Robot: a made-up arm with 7 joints. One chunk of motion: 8 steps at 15 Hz.
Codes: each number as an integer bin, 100 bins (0 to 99) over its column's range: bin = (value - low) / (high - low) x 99, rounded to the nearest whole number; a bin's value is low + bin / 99 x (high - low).
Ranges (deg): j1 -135..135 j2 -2.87..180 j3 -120.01..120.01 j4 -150..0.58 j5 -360.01..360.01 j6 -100.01..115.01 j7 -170.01..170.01
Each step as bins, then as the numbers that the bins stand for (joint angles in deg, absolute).
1 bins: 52 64 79 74 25 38 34
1 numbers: 6.82 115.35 71.52 -37.45 -178.19 -17.48 -53.24
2 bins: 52 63 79 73 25 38 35
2 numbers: 6.82 113.50 71.52 -38.97 -178.19 -17.48 -49.80
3 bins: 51 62 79 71 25 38 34
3 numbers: 4.09 111.65 71.52 -42.01 -178.19 -17.48 -53.24
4 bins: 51 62 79 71 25 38 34
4 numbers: 4.09 111.65 71.52 -42.01 -178.19 -17.48 -53.24
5 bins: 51 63 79 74 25 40 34
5 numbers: 4.09 113.50 71.52 -37.45 -178.19 -13.13 -53.24
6 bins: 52 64 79 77 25 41 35
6 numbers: 6.82 115.35 71.52 -32.88 -178.19 -10.96 -49.80
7 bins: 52 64 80 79 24 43 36
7 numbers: 6.82 115.35 73.95 -29.84 -185.46 -6.62 -46.37
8 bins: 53 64 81 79 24 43 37
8 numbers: 9.55 115.35 76.37 -29.84 -185.46 -6.62 -42.93
